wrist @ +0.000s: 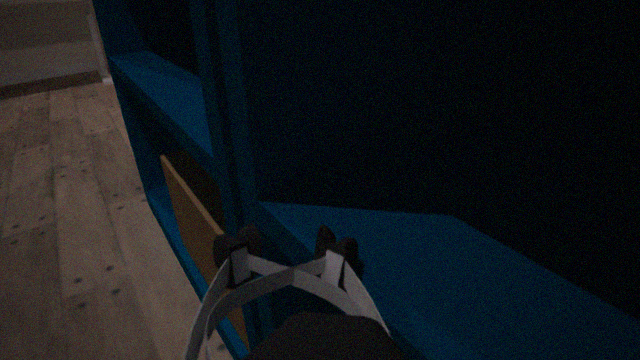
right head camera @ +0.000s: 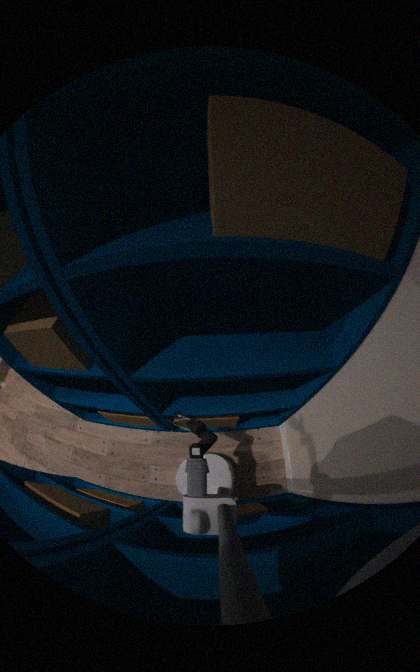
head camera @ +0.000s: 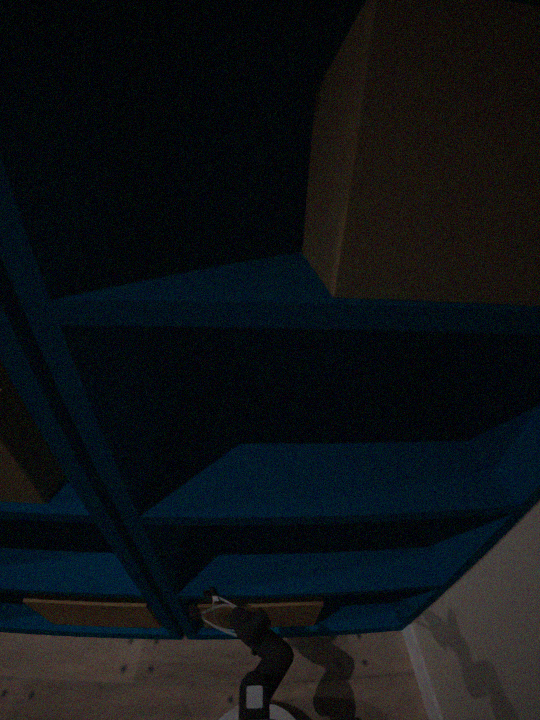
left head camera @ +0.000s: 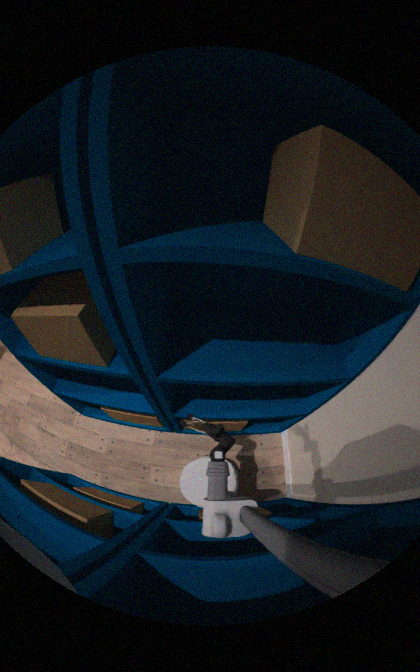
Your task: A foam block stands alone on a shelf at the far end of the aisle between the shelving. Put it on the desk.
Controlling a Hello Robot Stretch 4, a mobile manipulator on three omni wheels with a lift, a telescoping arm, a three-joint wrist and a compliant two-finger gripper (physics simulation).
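Frame: origin at the robot's base, x left, y back, z up, level; metres.
Seen in the pictures: gripper, fingertip midpoint: (wrist: 280,244) (head camera: 196,601).
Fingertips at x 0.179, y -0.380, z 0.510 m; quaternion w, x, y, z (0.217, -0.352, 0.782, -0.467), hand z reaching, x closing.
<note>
A point is followed by its place in that frame.
My gripper (head camera: 204,604) {x 0.179, y -0.380, z 0.510 m} (left head camera: 187,420) (right head camera: 175,419) (wrist: 280,244) {x 0.179, y -0.380, z 0.510 m} is open, with a gap between its dark fingertips and nothing between them. The wrist reaches out low, close to the front of a blue shelving unit (head camera: 290,315) {x -0.033, y -0.398, z 1.405 m} (left head camera: 225,254) (right head camera: 150,250). In the wrist view the right fingertip lies over a bare blue shelf board (wrist: 425,270) {x 0.103, y -0.446, z 0.506 m} and the left one over the upright and a box beyond it. The foam block cannot be made out in these dark views. The desk does not show.
A large cardboard box (head camera: 435,151) {x -0.167, y -0.420, z 1.576 m} (left head camera: 360,200) (right head camera: 300,165) sits on an upper shelf. A low box (head camera: 290,614) (wrist: 187,215) shows near the gripper. A wall (head camera: 494,604) {x -0.646, y -0.313, z 0.628 m} (left head camera: 370,380) stands at the right. More shelving (left head camera: 215,580) (right head camera: 185,575) stands behind the mast.
</note>
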